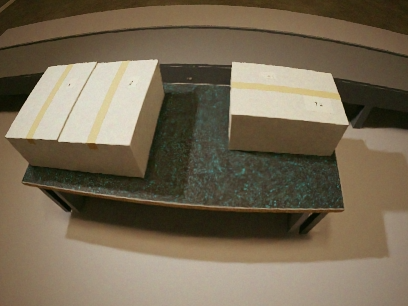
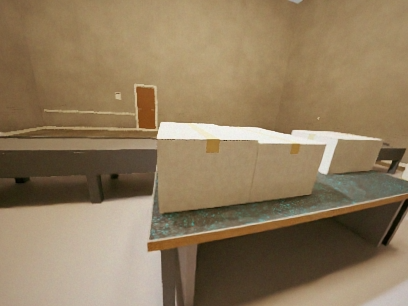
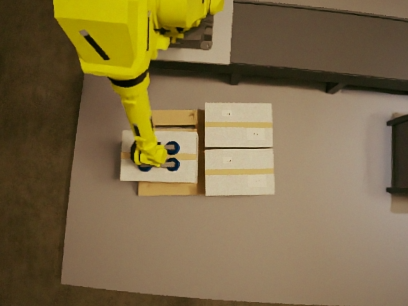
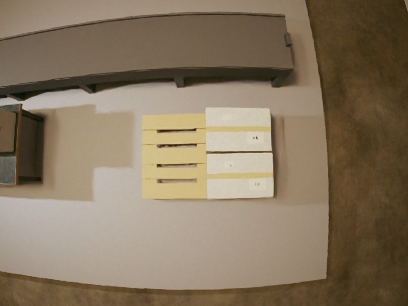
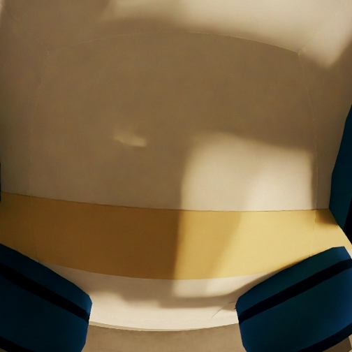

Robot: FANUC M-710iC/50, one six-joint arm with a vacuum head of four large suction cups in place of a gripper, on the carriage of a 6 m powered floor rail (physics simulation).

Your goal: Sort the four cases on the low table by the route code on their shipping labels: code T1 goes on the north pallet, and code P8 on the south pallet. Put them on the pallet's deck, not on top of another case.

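The vacuum head (image 3: 159, 156) (image 5: 170, 235) has its blue cups against the top of a white taped case (image 3: 187, 172) (image 5: 125, 100). This case is over the left part of the north pallet (image 3: 170, 189), extending past its left edge; whether its underside touches the deck is hidden. Its label does not show. On the low table (image 1: 265, 185) (image 2: 200, 222), two cases (image 1: 37, 107) (image 1: 107, 107) stand side by side at the left, and a third case (image 1: 285, 132) stands at the right. The third's label seems to start with T; the other codes are unreadable. The south pallet (image 4: 172, 154) has bare slats at left.
Two cases (image 3: 239, 135) (image 3: 239, 182) stand right of the held case, a narrow gap away. Two more cases (image 4: 237, 117) (image 4: 240, 162) stand on the south pallet's right half. The grey rail (image 3: 320, 37) (image 4: 150, 45) runs behind the pallets and table.
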